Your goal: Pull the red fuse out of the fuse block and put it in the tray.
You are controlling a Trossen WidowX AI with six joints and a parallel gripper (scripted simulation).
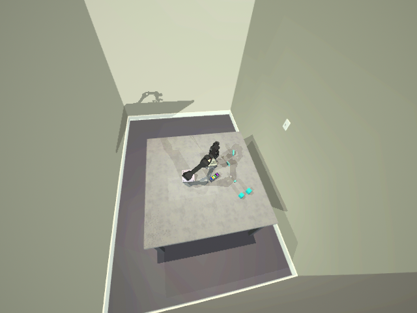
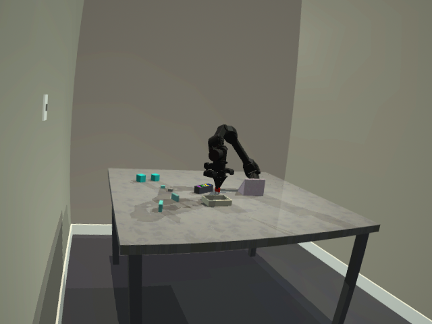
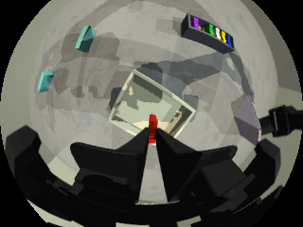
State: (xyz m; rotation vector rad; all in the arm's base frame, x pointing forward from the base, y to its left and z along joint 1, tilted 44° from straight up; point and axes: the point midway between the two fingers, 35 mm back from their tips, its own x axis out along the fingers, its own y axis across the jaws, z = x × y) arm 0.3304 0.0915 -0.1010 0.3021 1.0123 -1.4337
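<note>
My gripper tip is now 10 mm above the red fuse. From my gripper tip the other things lie so: beige tray: 80 mm below.
</note>
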